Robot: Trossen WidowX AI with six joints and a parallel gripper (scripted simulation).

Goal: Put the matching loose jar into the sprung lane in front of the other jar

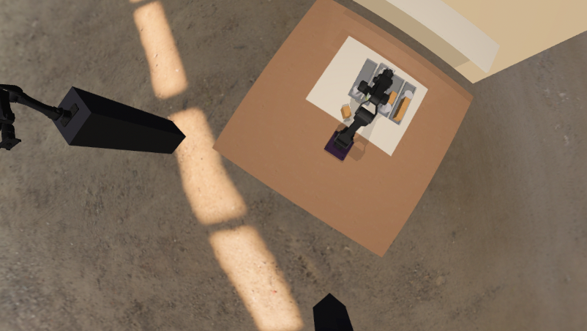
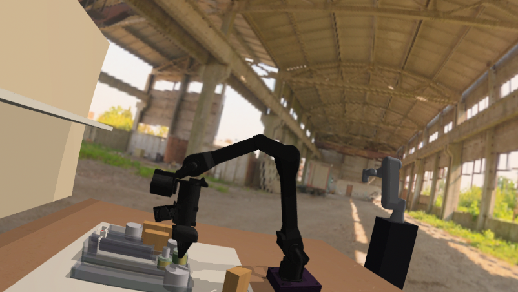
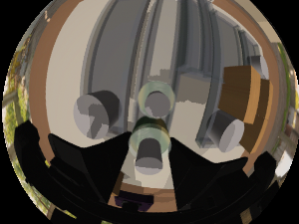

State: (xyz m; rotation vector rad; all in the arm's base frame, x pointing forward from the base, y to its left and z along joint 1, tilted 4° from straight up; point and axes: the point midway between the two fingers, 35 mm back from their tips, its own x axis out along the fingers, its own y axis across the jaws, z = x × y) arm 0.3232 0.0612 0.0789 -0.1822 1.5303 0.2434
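Right now the block is 17 cm behind my gripper tip, 4 cm to the left of it and 2 cm below it. Round my gripper tip: lane rack 14 cm ahead, 1 cm to the left, 4 cm below.
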